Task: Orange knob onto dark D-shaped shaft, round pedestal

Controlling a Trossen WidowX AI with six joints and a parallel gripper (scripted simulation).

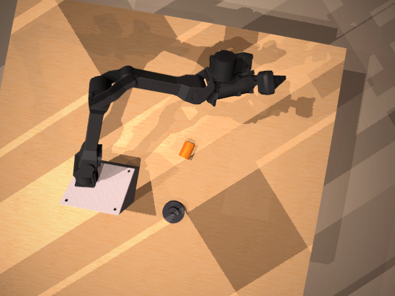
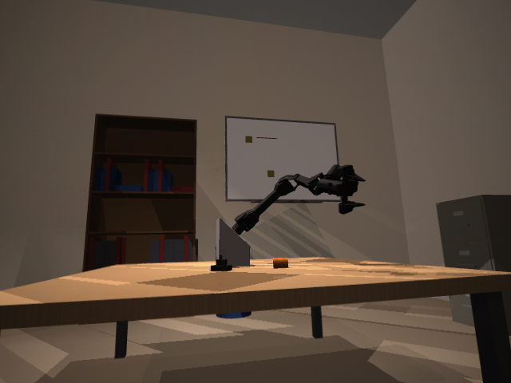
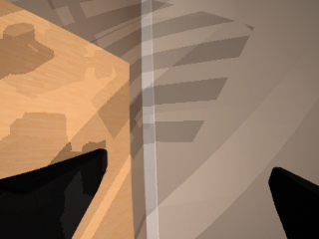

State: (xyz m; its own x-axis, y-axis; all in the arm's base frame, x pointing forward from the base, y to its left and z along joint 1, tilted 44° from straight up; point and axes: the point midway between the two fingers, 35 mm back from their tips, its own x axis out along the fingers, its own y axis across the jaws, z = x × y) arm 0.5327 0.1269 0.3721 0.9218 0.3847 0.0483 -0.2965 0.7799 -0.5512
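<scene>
The orange knob is 260 mm behind my gripper tip, 240 mm to the right of it and 250 mm below it. The rest, counted from my gripper tip: dark round pedestal 290 mm behind, 480 mm to the right, 240 mm below.
</scene>
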